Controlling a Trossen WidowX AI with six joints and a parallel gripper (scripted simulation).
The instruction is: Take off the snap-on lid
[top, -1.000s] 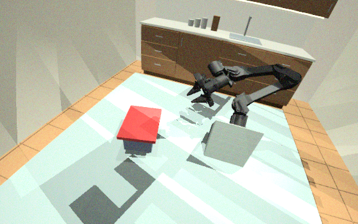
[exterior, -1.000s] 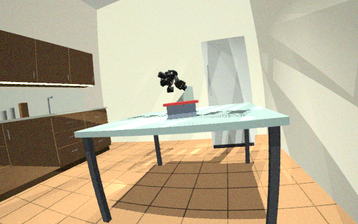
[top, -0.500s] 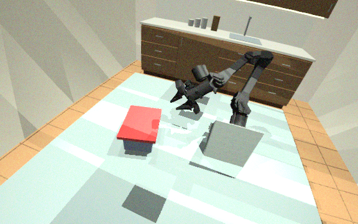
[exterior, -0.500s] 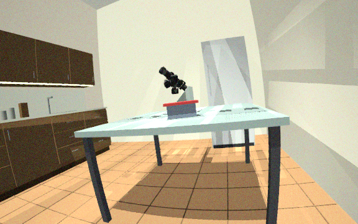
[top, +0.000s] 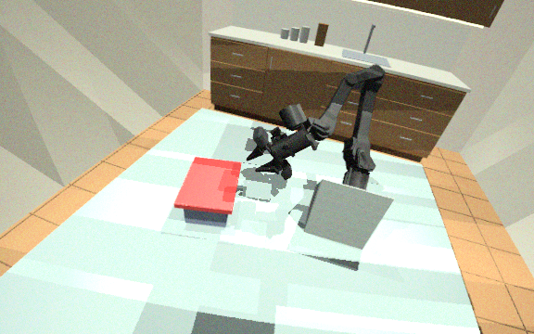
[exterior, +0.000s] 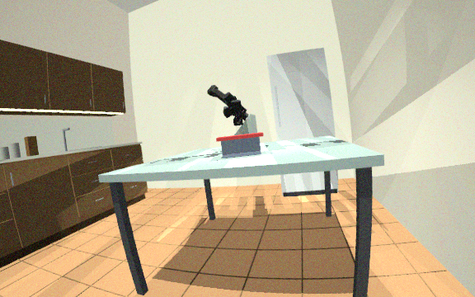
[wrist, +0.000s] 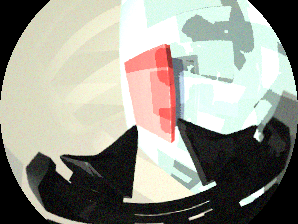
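Now: gripper tip 120 mm short of the lid, 30 mm to the right of it and 90 mm above it. Also, from my gripper tip: storage box: 120 mm ahead, 30 mm to the left, 140 mm below.
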